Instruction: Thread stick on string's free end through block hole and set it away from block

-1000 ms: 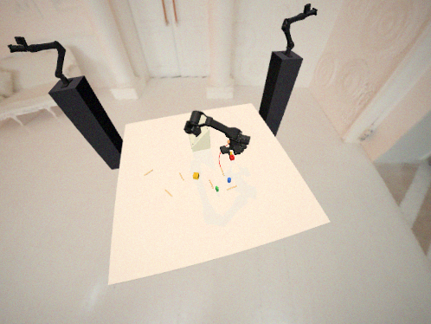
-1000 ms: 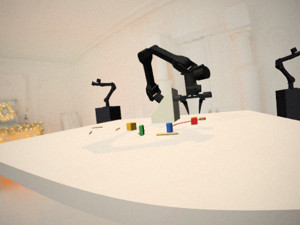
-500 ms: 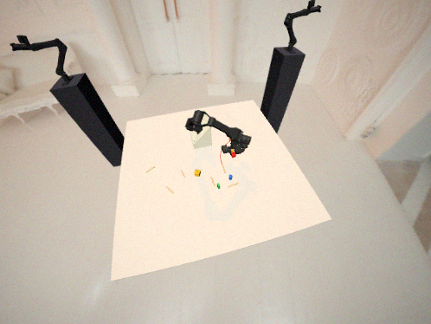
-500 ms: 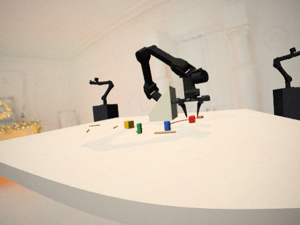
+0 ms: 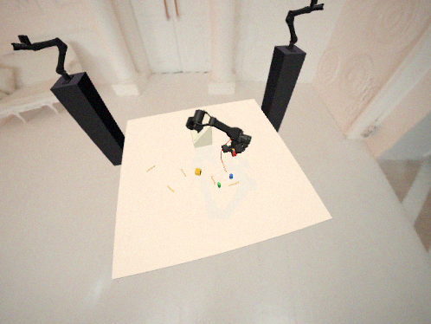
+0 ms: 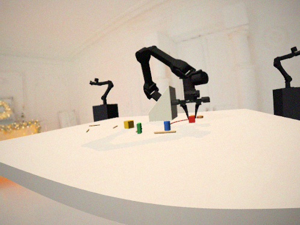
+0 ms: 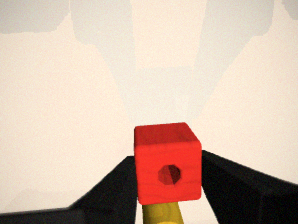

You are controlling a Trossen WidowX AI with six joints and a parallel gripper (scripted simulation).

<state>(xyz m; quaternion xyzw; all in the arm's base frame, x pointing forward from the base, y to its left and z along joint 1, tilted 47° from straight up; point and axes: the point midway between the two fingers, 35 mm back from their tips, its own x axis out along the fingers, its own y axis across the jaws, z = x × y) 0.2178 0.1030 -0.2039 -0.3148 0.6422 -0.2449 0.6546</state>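
My gripper tip is right at the red block. The rest, counted from my gripper tip: blue cylinder 19 cm ahead, 7 cm to the right; then yellow round button 4 cm behind; then round wooden button 17 cm behind, 3 cm to the left, 1 cm below.
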